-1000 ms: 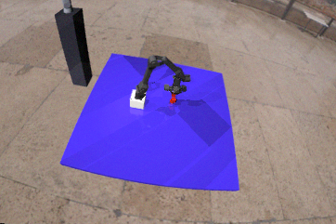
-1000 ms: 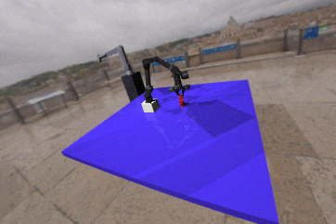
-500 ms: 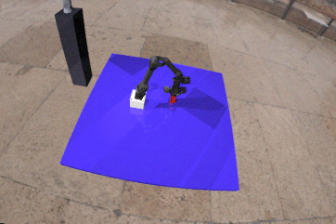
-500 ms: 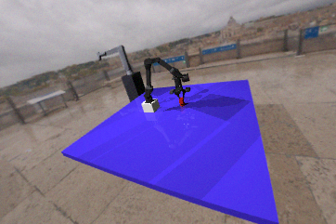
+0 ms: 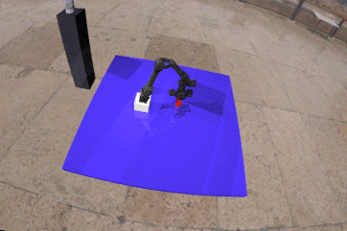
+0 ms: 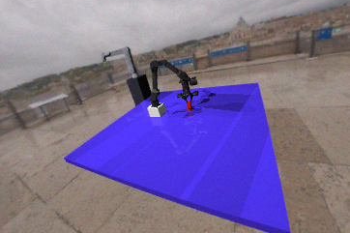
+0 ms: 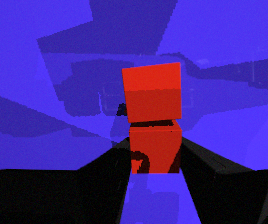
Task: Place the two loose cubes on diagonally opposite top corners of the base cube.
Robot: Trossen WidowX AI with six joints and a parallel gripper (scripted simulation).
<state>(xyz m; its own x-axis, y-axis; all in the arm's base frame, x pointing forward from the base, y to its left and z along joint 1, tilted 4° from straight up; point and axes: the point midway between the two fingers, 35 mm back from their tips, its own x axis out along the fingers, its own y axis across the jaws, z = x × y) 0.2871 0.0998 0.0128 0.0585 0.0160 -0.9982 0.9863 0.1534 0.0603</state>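
The red cube lies right at my gripper tip.
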